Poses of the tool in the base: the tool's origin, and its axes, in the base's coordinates. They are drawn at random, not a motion.
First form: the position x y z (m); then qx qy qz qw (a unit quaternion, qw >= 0).
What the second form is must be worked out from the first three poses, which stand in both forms.
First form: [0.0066, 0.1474, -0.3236, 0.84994, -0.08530, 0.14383, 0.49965]
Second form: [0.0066, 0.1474, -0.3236, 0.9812, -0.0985, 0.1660, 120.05]
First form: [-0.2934, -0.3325, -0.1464, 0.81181, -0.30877, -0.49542, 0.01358]
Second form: [-0.2934, -0.3325, -0.1464, 0.8119, -0.3088, -0.4955, 178.44]
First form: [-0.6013, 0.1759, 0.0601, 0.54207, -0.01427, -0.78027, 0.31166]
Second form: [-0.6013, 0.1759, 0.0601, 0.5705, -0.0150, -0.8212, 143.68]
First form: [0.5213, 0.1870, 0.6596, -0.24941, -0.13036, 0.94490, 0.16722]
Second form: [0.5213, 0.1870, 0.6596, -0.2530, -0.1322, 0.9584, 160.75]
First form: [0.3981, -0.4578, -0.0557, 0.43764, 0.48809, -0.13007, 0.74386]
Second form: [0.3981, -0.4578, -0.0557, 0.6548, 0.7303, -0.1946, 83.88]
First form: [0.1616, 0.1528, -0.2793, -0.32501, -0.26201, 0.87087, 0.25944]
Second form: [0.1616, 0.1528, -0.2793, -0.3365, -0.2713, 0.9017, 149.93]
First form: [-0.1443, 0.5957, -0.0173, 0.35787, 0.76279, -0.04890, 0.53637]
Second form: [-0.1443, 0.5957, -0.0173, 0.4240, 0.9038, -0.0579, 115.13]
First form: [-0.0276, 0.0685, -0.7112, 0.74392, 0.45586, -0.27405, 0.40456]
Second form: [-0.0276, 0.0685, -0.7112, 0.8135, 0.4985, -0.2997, 132.27]
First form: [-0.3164, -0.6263, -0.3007, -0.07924, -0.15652, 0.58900, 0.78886]
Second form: [-0.3164, -0.6263, -0.3007, -0.1289, -0.2547, 0.9584, 75.84]
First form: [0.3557, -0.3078, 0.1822, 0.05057, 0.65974, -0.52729, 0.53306]
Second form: [0.3557, -0.3078, 0.1822, 0.0598, 0.7798, -0.6232, 115.58]
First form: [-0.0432, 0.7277, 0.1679, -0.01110, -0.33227, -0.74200, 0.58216]
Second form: [-0.0432, 0.7277, 0.1679, -0.0137, -0.4087, -0.9126, 108.79]
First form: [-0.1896, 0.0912, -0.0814, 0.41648, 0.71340, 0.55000, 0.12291]
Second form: [-0.1896, 0.0912, -0.0814, 0.4197, 0.7188, 0.5542, 165.88]
